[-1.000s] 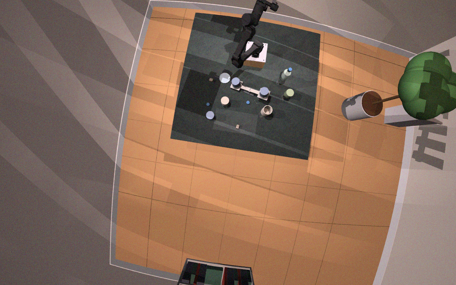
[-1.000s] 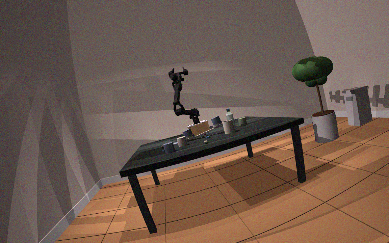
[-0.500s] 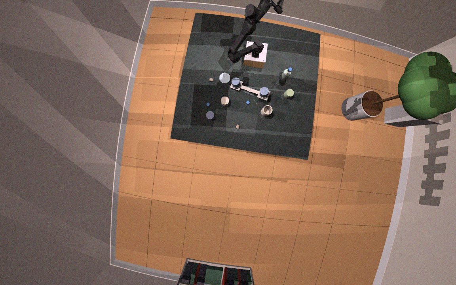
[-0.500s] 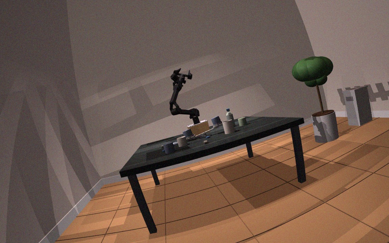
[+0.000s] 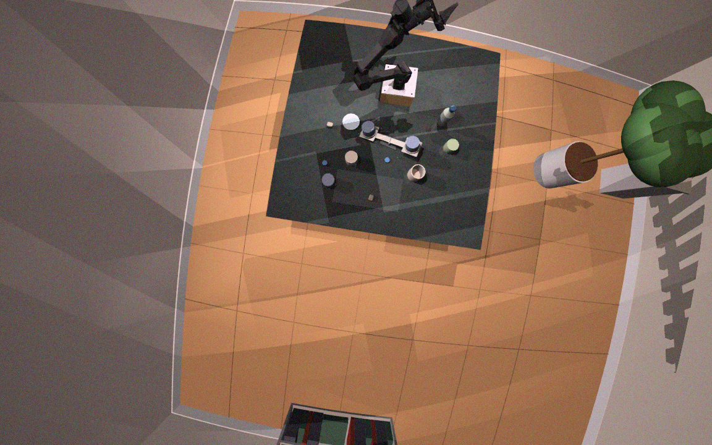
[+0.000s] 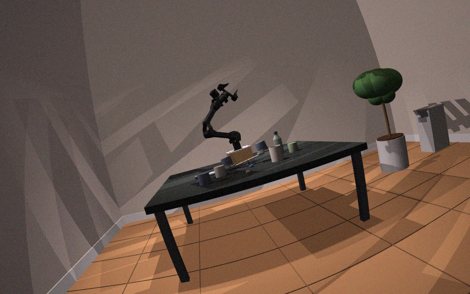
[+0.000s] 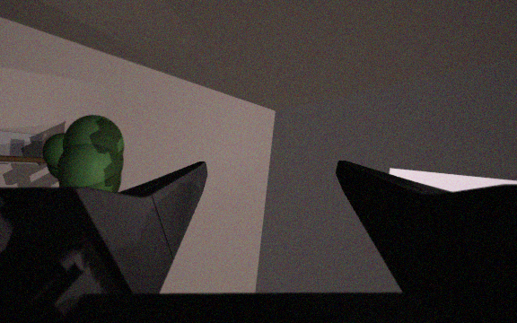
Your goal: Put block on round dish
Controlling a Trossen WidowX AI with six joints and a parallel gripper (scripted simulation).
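My gripper tip is now 34 cm short of the grey block, 23 cm to the left of it and 58 cm above it. From my gripper tip the other things lie so: bottle: 19 cm ahead, 19 cm to the left, 50 cm below; then balance beam: 38 cm ahead, 11 cm to the right, 58 cm below; then green cup: 34 cm ahead, 27 cm to the left, 58 cm below.
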